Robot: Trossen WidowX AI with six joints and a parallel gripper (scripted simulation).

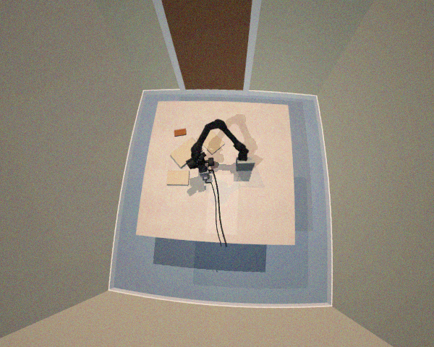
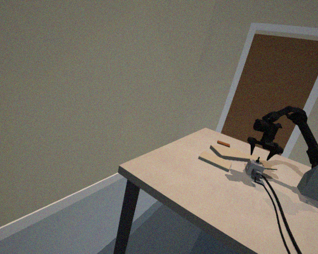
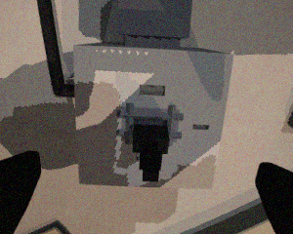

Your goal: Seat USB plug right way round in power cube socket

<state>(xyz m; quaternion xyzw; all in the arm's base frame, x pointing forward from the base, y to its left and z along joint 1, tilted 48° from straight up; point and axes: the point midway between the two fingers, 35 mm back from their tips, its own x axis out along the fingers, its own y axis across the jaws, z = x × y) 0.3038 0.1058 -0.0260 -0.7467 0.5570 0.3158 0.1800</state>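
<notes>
Right now the USB plug is 20 mm below my gripper tip. Round my gripper tip: USB socket 10 mm to the left, 40 mm below; then small orange block 280 mm ahead, 340 mm to the right, 100 mm below.
</notes>
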